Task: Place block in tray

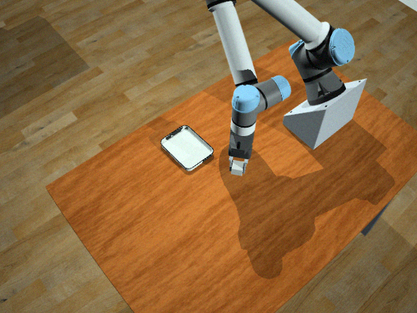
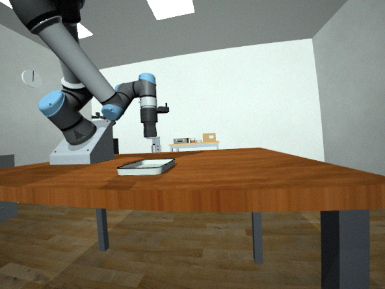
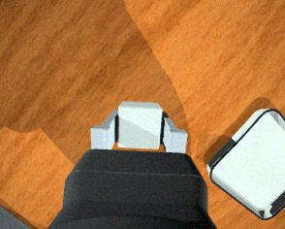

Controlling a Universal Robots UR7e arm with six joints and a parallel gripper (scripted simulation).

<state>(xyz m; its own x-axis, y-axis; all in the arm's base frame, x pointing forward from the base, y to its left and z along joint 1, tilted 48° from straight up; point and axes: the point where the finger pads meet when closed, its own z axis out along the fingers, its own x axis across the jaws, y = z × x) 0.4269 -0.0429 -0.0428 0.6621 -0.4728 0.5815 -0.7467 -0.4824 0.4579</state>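
Now: the white tray 200 mm to the right of my hand, 70 mm ahead of it and 40 mm below it. Round my hand: white block (10 mm below).
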